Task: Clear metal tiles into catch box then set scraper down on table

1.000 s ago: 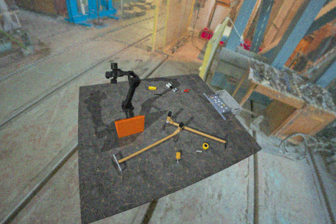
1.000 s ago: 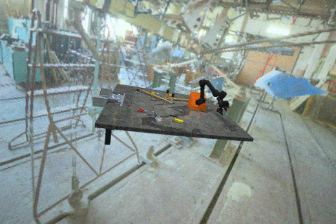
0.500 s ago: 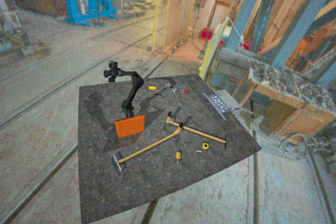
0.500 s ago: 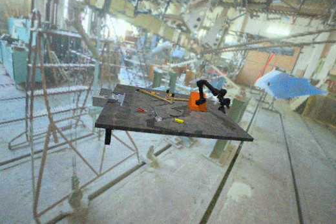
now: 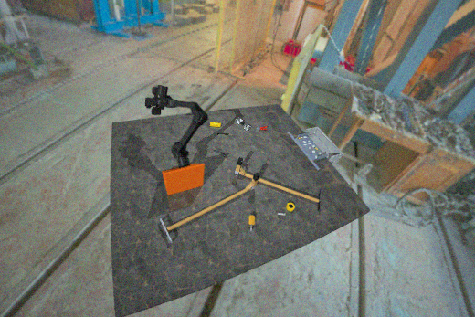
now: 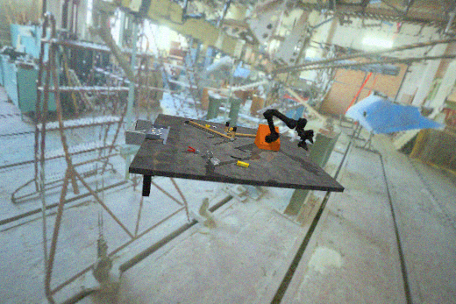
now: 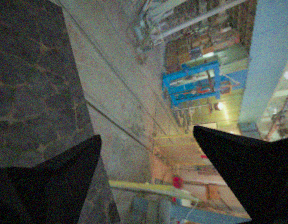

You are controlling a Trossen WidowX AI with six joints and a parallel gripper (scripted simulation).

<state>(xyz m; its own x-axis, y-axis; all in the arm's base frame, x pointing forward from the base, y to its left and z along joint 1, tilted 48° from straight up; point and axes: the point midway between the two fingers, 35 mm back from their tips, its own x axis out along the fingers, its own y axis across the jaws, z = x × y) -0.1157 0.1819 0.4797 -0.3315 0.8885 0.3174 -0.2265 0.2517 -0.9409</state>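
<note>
The yellow block is 470 mm ahead of my gripper tip, 30 mm to the right of it and 230 mm below it. Also, from my gripper tip: scraper 720 mm ahead, 730 mm to the right, 190 mm below; red piece 850 mm ahead, 140 mm to the right, 240 mm below; hex key 440 mm ahead, 370 mm to the right, 250 mm below.
</note>
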